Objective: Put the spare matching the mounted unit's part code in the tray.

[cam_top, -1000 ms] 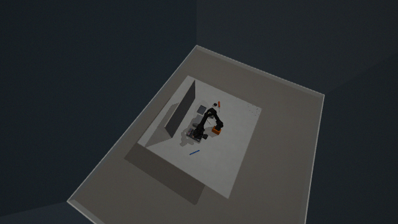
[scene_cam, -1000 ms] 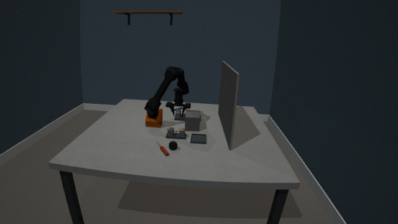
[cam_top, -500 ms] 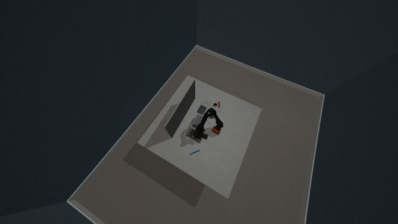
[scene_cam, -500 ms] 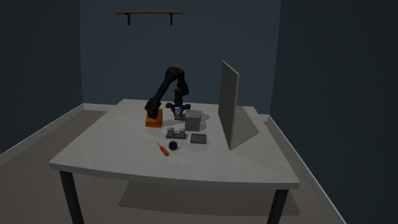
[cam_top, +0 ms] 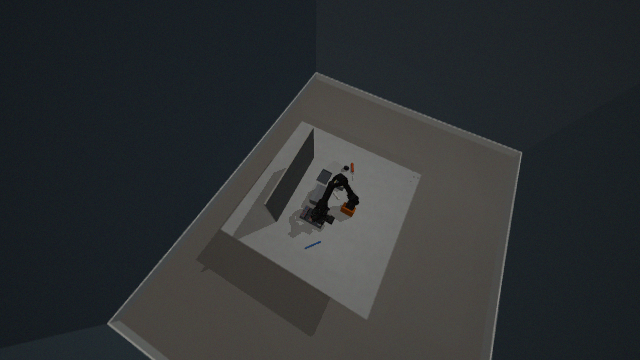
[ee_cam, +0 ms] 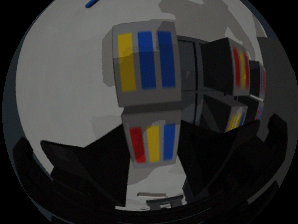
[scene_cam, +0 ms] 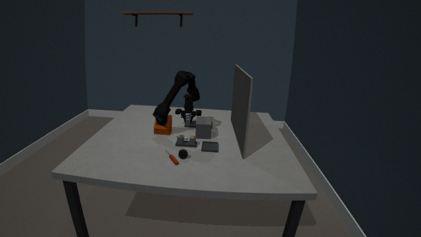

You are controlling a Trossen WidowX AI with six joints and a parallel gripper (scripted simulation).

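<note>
My gripper tip is now 1 cm past the spare, 5 cm to the right of it and 2 cm below it. Round my gripper tip: blue pen 6 cm behind, 22 cm to the left, 1 cm below; grey mounted unit 14 cm ahead, 12 cm to the right, 3 cm above; dark tray 22 cm ahead, 33 cm to the right, 1 cm below.
</note>
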